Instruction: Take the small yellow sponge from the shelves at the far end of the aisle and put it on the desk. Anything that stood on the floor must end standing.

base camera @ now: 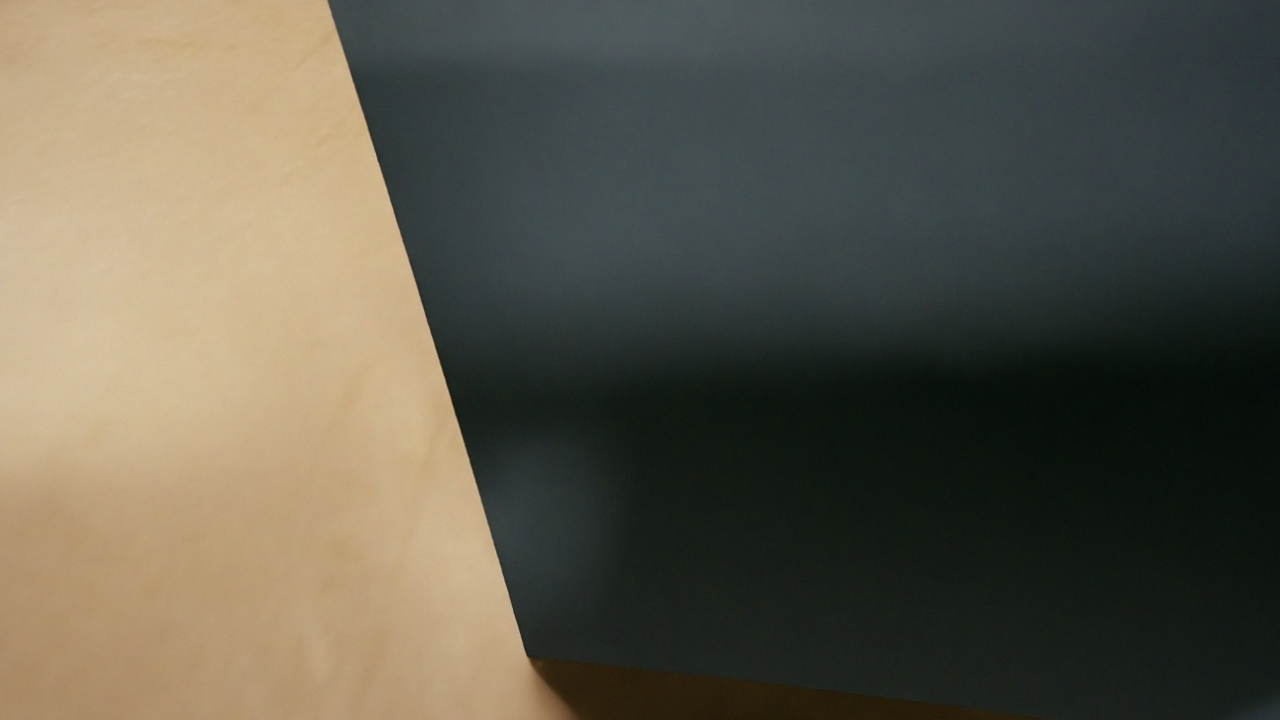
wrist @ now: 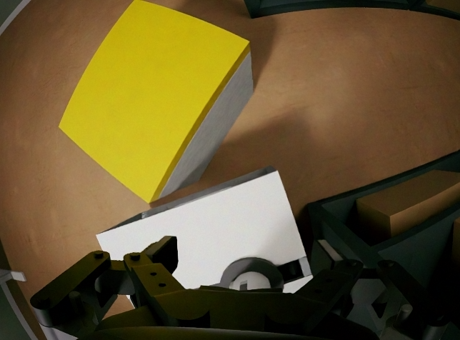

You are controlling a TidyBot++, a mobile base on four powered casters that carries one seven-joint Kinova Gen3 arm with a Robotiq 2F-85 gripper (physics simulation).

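The small yellow sponge does not show in either view, and I cannot make out the desk for certain. A large block with a yellow top and grey side point(wrist: 155, 100) stands on the floor at the upper left of the wrist view, beyond the fingers and close to the white robot base point(wrist: 200, 220). My gripper point(wrist: 244, 254) is open and empty at the bottom of the wrist view, over the white base. The base camera does not show the gripper.
A dark shelf unit point(wrist: 332, 225) holding a cardboard box point(wrist: 420, 200) stands at the right of the wrist view, close to the base. Another dark shelf edge point(wrist: 257, 9) shows at the top. In the base camera, a large dark panel point(base camera: 805, 179) fills the centre and right, very close.
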